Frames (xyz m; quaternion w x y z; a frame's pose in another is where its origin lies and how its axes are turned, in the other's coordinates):
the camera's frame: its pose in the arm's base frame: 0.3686 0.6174 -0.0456 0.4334 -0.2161 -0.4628 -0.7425
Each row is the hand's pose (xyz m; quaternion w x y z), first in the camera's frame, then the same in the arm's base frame.
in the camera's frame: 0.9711 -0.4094 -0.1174 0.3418 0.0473 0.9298 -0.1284
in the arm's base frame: -0.4829 0.1642 0.3948 0.4933 0.6964 0.1819 -0.4884
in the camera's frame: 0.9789 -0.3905 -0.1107 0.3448 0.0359 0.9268 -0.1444
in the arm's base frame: -0.4717 0.1629 0.4130 0.4789 0.6960 0.1842 -0.5023
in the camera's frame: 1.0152 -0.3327 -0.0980 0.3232 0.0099 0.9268 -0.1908
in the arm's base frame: -0.4432 0.1466 0.4742 0.4295 0.7109 0.2035 -0.5184
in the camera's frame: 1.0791 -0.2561 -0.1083 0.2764 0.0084 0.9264 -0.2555
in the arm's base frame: -0.4117 0.0942 0.5537 0.3606 0.7500 0.2121 -0.5123
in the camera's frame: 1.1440 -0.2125 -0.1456 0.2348 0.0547 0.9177 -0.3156
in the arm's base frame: -0.4064 0.0243 0.6046 0.3040 0.8004 0.1803 -0.4841
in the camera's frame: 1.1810 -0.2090 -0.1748 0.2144 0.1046 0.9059 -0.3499
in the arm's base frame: -0.4207 -0.0184 0.6191 0.2750 0.8336 0.1401 -0.4582
